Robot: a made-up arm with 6 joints. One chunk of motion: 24 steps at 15 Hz.
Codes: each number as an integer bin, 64 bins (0 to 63) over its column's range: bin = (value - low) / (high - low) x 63, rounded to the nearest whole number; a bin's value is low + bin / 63 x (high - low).
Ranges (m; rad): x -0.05..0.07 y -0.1..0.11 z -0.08..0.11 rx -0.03..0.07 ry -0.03..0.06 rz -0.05..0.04
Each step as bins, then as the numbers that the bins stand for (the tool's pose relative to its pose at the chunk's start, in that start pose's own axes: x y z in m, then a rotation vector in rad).
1 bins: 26 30 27 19 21 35
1 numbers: -0.0005 0.0000 0.0014 0.0002 0.0000 0.0000
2 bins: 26 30 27 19 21 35
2 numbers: -0.0005 0.0000 0.0014 0.0002 0.0000 0.0000
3 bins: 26 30 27 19 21 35
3 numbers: -0.0005 0.0000 0.0014 0.0002 0.0000 0.0000
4 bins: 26 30 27 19 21 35
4 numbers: -0.0005 0.0000 0.0014 0.0002 0.0000 0.0000
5 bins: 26 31 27 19 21 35
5 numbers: -0.0005 0.0033 0.0014 0.0002 0.0000 0.0000
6 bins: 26 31 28 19 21 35
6 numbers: -0.0005 0.0033 0.0044 0.0002 0.0000 0.0000
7 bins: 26 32 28 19 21 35
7 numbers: -0.0005 0.0067 0.0044 0.0002 0.0000 0.0000
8 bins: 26 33 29 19 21 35
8 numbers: -0.0005 0.0100 0.0075 0.0002 0.0000 0.0000
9 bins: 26 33 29 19 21 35
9 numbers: -0.0005 0.0100 0.0075 0.0002 0.0000 0.0000
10 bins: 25 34 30 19 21 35
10 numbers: -0.0024 0.0133 0.0105 0.0002 0.0000 0.0000
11 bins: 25 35 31 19 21 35
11 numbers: -0.0024 0.0167 0.0135 0.0002 0.0000 0.0000
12 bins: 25 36 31 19 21 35
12 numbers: -0.0024 0.0200 0.0135 0.0002 0.0000 0.0000
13 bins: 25 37 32 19 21 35
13 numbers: -0.0024 0.0233 0.0165 0.0002 0.0000 0.0000
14 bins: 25 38 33 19 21 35
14 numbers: -0.0024 0.0267 0.0195 0.0002 0.0000 0.0000
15 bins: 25 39 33 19 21 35
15 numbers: -0.0024 0.0300 0.0195 0.0002 0.0000 0.0000
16 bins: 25 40 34 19 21 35
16 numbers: -0.0024 0.0333 0.0225 0.0002 0.0000 0.0000
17 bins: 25 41 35 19 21 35
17 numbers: -0.0024 0.0367 0.0256 0.0002 0.0000 0.0000
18 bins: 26 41 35 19 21 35
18 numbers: -0.0005 0.0367 0.0256 0.0002 0.0000 0.0000
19 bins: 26 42 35 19 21 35
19 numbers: -0.0005 0.0400 0.0256 0.0002 0.0000 0.0000
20 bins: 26 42 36 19 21 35
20 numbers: -0.0005 0.0400 0.0286 0.0002 0.0000 0.0000
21 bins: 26 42 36 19 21 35
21 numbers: -0.0005 0.0400 0.0286 0.0002 0.0000 0.0000
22 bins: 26 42 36 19 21 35
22 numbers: -0.0005 0.0400 0.0286 0.0002 0.0000 0.0000
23 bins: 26 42 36 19 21 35
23 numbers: -0.0005 0.0400 0.0286 0.0002 0.0000 0.0000
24 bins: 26 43 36 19 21 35
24 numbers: -0.0005 0.0433 0.0286 0.0002 0.0000 0.0000
